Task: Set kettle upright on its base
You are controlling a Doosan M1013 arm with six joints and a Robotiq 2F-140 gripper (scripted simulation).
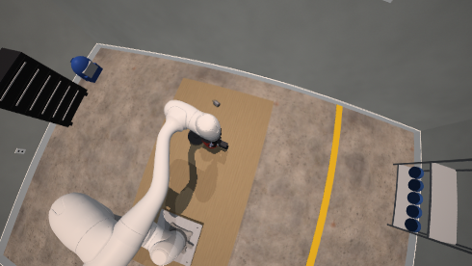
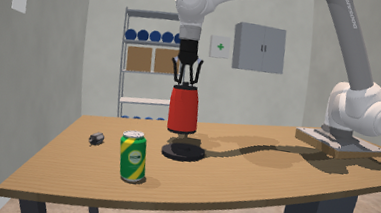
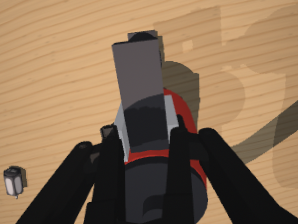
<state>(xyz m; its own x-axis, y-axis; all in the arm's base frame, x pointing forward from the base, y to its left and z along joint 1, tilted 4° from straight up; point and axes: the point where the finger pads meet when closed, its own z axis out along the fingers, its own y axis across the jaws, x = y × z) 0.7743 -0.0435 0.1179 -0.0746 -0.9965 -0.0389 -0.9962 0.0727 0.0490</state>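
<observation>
My hand is 50 mm above the red kettle and 30 mm to the right of it. Round my hand: yellow can (430 mm to the left, 160 mm ahead, 130 mm below); then small dark object (330 mm ahead, 180 mm below, 170 mm to the left); then round black base (210 mm to the left, 180 mm below, 10 mm ahead).
</observation>
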